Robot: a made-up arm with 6 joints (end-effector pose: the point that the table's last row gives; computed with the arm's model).
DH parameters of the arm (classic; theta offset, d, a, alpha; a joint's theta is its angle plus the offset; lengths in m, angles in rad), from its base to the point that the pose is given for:
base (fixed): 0.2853 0 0.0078 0
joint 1: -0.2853 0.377 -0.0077 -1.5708
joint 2: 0.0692 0 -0.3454 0
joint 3: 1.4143 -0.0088 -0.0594 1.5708
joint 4: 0 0.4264 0.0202 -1.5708
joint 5: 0 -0.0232 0.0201 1.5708
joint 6: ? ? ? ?
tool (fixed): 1.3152 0.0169 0 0
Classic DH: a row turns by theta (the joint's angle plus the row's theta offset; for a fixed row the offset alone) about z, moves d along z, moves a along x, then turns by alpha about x.
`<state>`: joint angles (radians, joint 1 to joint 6).
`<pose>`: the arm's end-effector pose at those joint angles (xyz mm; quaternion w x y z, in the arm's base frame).
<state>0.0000 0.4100 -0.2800 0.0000 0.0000 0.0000</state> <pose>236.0 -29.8 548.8 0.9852 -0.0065 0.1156 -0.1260</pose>
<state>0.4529 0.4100 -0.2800 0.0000 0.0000 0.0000</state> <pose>226.9 73.4 548.8 0.9884 -0.0323 0.1112 0.0984</pose>
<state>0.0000 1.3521 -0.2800 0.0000 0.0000 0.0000</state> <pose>277.6 -29.8 287.0 0.8255 -0.0630 0.5502 -0.1093</pose>
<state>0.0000 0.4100 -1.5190 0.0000 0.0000 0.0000</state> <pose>-141.8 -29.8 1053.4 0.8693 0.0678 -0.4779 -0.1064</pose>
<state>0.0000 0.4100 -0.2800 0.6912 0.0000 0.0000</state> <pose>235.6 -9.4 539.5 0.9274 0.3290 0.1515 -0.0937</pose>
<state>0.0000 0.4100 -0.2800 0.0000 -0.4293 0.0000</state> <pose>229.1 -29.8 597.4 0.9873 0.0205 -0.0969 -0.1245</pose>
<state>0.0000 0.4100 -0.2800 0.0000 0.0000 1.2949</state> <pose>235.5 -45.8 536.8 0.7865 0.5915 0.1683 -0.0562</pose>
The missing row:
joint 6: -1.5542 0.1121 -0.0003 1.3819
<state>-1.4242 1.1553 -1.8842 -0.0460 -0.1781 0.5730</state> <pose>-3.3 -207.1 1133.7 0.7059 -0.0233 -0.4358 -0.5579</pose>
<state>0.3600 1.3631 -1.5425 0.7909 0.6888 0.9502</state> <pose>411.1 194.3 816.4 0.6053 0.5845 0.5140 0.1666</pose>
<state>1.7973 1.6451 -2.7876 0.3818 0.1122 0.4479</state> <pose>-17.6 212.4 1232.3 0.4017 0.5076 0.0582 0.7600</pose>
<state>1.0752 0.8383 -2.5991 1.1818 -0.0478 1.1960</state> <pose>-176.5 -331.6 1167.2 0.1060 -0.5600 -0.0769 -0.8181</pose>
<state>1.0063 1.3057 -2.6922 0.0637 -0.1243 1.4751</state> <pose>17.8 -69.2 1259.5 0.3038 0.6303 -0.1137 0.7053</pose>
